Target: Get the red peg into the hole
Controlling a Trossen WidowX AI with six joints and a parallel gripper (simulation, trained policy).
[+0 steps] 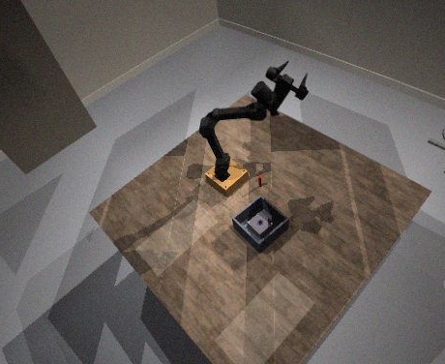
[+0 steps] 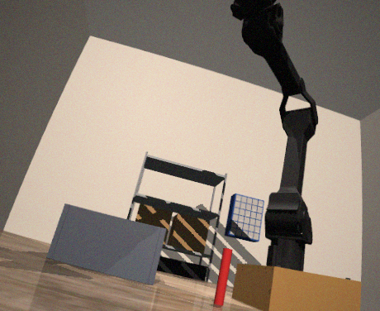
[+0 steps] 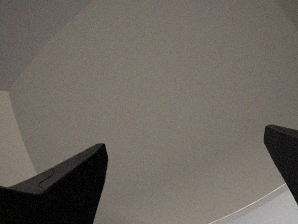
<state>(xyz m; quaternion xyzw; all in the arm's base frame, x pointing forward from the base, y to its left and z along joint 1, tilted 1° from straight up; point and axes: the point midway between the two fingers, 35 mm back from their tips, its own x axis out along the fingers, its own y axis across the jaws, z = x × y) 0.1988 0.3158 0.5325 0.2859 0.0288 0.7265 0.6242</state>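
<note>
Now: the red peg 570 mm below my gripper tip, 230 mm to the right of it and 40 mm behind it. The rest, counted from my gripper tip: plate 570 mm below, 430 mm to the right, 140 mm ahead; then grey box 590 mm below, 430 mm to the right, 140 mm ahead.
</note>
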